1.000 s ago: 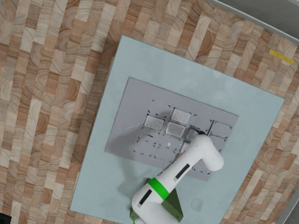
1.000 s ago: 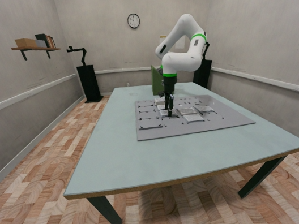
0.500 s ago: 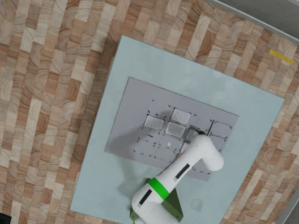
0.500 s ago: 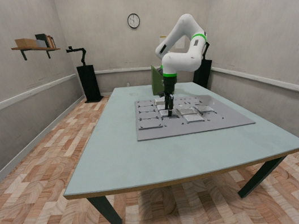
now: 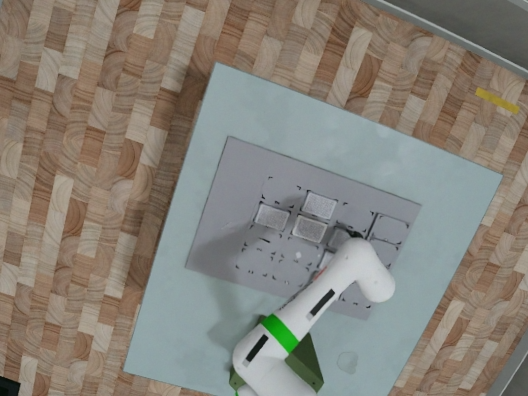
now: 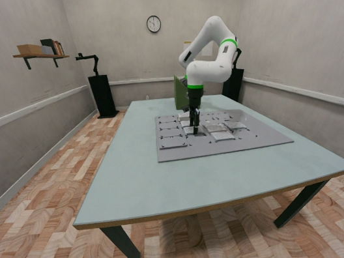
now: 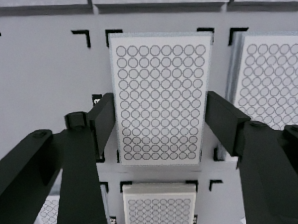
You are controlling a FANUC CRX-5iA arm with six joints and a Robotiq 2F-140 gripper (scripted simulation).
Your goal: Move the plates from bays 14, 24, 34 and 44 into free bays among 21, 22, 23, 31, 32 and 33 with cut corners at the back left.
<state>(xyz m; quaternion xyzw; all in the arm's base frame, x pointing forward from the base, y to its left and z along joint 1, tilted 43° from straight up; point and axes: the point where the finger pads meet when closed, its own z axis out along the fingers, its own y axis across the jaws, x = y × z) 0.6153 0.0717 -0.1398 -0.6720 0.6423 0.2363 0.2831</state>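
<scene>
The sealed 96-well plate lies 2 cm below my hand. The rest, counted from my hand: small white patch 16 cm to the left, 13 cm behind, 3 cm below; then sealed deep-well block 21 cm behind, 1 cm to the right, 1 cm below; then small white round thing 10 cm behind, 7 cm to the left, 3 cm below.
</scene>
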